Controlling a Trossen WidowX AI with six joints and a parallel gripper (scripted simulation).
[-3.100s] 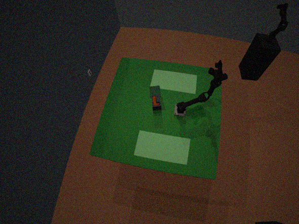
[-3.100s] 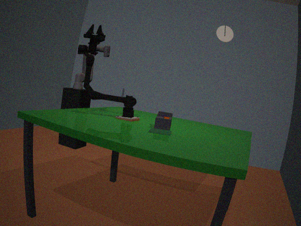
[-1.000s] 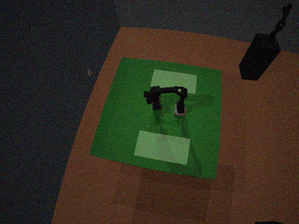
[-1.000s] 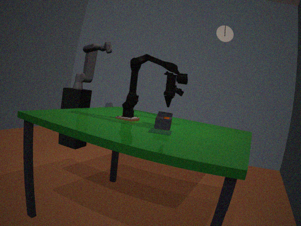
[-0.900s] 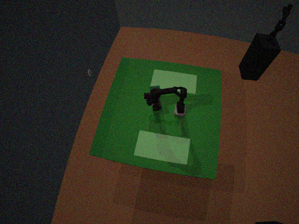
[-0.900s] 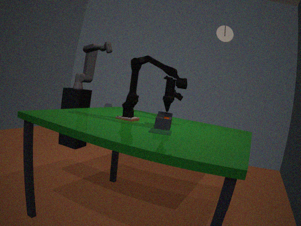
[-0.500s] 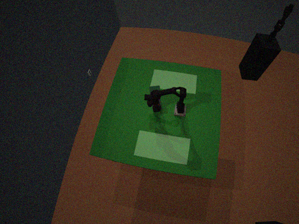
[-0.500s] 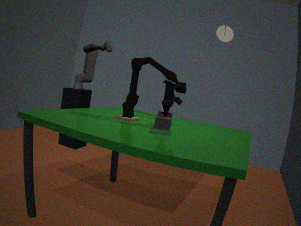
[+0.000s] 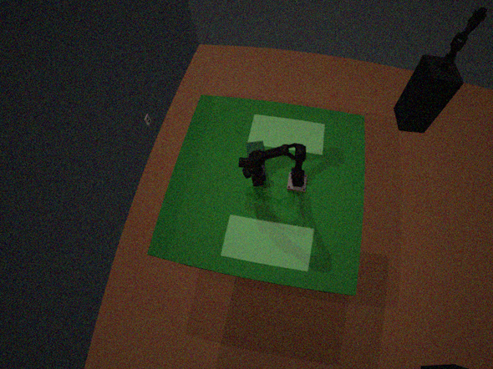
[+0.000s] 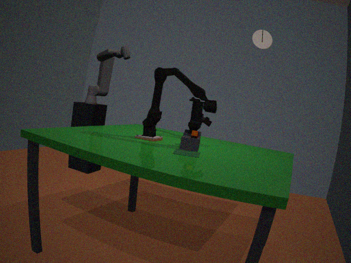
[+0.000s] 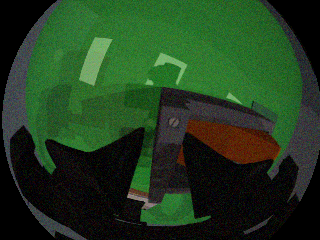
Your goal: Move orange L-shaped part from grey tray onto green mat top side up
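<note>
Now: the orange L-shaped part 60 mm to the right of my gripper tip. The rest, counted from my gripper tip: green mat: 220 mm to the right, 60 mm below, 30 mm ahead.
</note>
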